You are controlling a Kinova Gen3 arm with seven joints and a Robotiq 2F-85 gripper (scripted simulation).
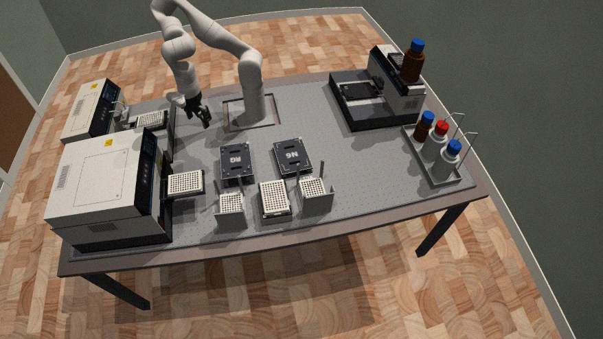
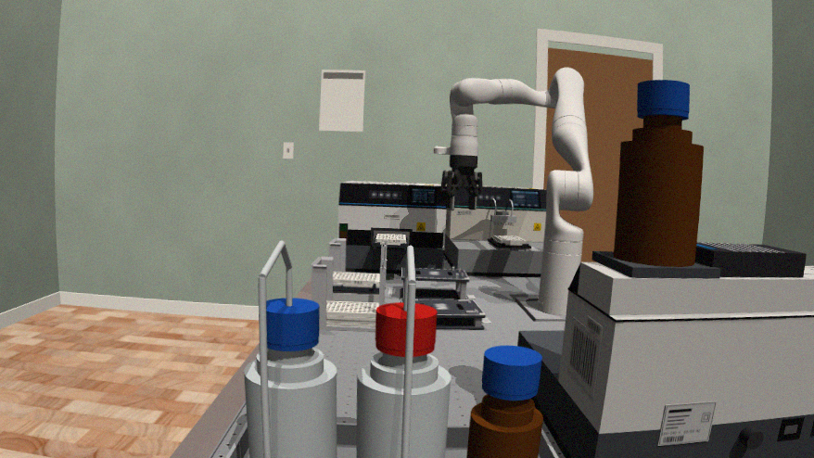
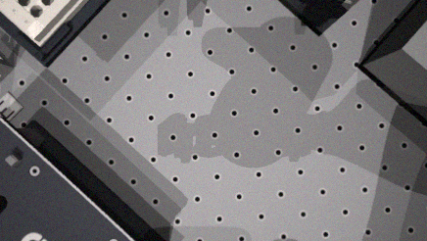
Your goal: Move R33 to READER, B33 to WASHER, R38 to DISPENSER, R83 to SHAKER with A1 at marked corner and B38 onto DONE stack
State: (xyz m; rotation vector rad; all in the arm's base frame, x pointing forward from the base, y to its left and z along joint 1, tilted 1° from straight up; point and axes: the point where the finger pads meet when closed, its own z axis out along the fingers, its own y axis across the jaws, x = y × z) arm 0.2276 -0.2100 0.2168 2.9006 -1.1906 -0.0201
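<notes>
Right now my hand is 18 cm past the washer nest, 26 cm to the left of it and 13 cm above it. Round my hand: regrip nest RG: 7 cm ahead, 11 cm to the left, 16 cm below; then dark reader tray: 19 cm ahead, 7 cm to the right, 11 cm below; then recovery nest N6: 6 cm ahead, 33 cm to the left, 19 cm below.
</notes>
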